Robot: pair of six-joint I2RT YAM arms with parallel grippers.
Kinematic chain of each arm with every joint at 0, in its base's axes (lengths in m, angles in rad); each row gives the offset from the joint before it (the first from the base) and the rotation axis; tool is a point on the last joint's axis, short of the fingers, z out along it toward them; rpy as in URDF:
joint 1: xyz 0 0 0.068 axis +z
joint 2: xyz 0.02 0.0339 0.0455 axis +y
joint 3: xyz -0.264 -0.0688 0 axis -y
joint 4: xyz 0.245 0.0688 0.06 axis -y
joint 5: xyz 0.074 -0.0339 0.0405 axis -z
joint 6: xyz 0.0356 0 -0.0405 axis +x
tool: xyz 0 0 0 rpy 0 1.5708 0
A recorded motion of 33 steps. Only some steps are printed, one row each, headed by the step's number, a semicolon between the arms.
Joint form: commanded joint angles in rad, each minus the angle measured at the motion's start. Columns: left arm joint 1, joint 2, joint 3, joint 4, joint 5, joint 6; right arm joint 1, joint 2, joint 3, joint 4, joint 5, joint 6.
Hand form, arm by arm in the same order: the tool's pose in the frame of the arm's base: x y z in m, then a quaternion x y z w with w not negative. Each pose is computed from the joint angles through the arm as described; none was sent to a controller.
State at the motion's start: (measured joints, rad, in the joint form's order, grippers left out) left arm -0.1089 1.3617 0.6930 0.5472 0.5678 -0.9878; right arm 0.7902 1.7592 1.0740 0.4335 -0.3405 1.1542
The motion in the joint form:
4: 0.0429 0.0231 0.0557 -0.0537 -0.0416 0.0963; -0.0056 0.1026 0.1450 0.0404 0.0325 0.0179
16: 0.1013 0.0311 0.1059 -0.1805 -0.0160 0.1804; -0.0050 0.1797 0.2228 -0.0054 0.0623 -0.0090
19: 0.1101 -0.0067 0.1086 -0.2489 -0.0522 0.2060; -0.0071 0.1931 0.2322 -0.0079 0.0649 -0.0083
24: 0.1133 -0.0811 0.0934 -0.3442 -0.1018 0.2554; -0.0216 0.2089 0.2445 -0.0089 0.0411 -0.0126
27: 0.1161 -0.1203 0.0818 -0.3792 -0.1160 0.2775; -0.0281 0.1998 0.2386 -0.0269 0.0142 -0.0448
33: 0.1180 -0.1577 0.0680 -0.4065 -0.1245 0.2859; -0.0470 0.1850 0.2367 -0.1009 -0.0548 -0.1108
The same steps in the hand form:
4: 0.3058 -0.0381 0.2608 -0.13667 0.73673 -0.46577 0.47076; 0.2996 0.3144 0.2494 0.04832 0.76010 0.59416 0.25862
16: 0.3114 -0.0210 0.2625 -0.13703 0.75969 -0.43310 0.46531; 0.3134 0.3271 0.2382 0.05244 0.77418 0.57241 0.26503
19: 0.3050 -0.0172 0.2672 -0.14788 0.76675 -0.41151 0.46999; 0.3161 0.3283 0.2352 0.05505 0.77602 0.56985 0.26466
24: 0.2900 -0.0147 0.2727 -0.15249 0.77781 -0.37990 0.47689; 0.3226 0.3265 0.2324 0.05204 0.77710 0.57047 0.26070
27: 0.2818 -0.0135 0.2755 -0.15067 0.78079 -0.36853 0.48151; 0.3222 0.3233 0.2326 0.03532 0.78182 0.56627 0.25856
33: 0.2739 -0.0128 0.2775 -0.15138 0.78202 -0.36283 0.48361; 0.3230 0.3155 0.2310 0.00289 0.79797 0.55224 0.24139

